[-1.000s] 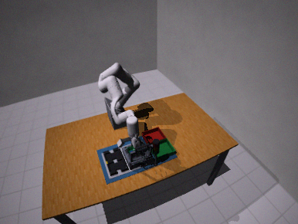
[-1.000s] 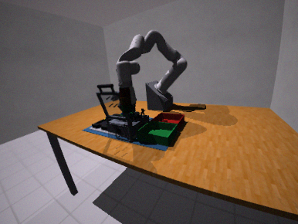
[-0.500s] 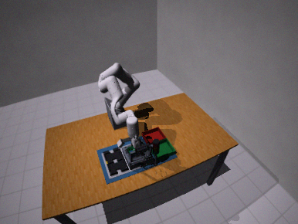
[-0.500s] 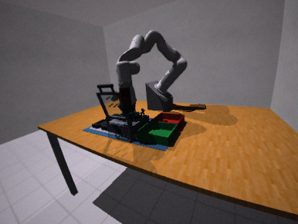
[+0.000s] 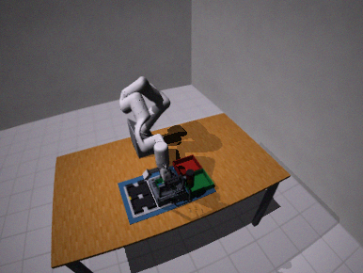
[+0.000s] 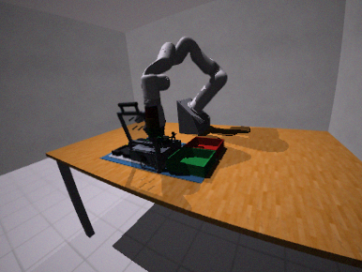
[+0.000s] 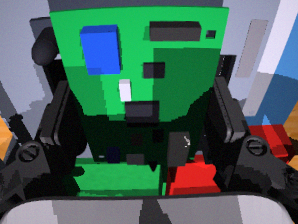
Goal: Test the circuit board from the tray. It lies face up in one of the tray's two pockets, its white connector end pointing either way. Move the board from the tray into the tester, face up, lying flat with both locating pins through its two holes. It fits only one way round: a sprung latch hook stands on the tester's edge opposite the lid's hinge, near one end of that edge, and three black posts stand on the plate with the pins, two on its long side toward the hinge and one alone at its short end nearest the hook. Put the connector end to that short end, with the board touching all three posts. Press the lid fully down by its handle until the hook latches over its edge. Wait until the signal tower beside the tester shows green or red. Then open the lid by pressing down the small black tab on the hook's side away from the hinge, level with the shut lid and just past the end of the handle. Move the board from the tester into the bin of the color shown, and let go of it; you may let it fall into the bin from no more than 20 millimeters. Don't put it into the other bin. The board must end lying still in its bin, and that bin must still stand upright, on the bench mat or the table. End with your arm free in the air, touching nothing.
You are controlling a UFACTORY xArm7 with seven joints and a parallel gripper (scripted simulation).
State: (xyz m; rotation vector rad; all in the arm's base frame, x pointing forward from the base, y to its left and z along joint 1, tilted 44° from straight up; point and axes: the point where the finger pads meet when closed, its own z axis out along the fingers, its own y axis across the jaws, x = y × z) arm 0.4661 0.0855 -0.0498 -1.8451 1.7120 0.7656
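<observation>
Right now my hand is right at the green circuit board. Round my hand: grey tester plate (20 mm below, 10 mm to the left, 10 mm ahead); tester lid (130 mm ahead, 90 mm above, 10 mm to the left); green bin (200 mm to the left, 70 mm below, 40 mm ahead).
</observation>
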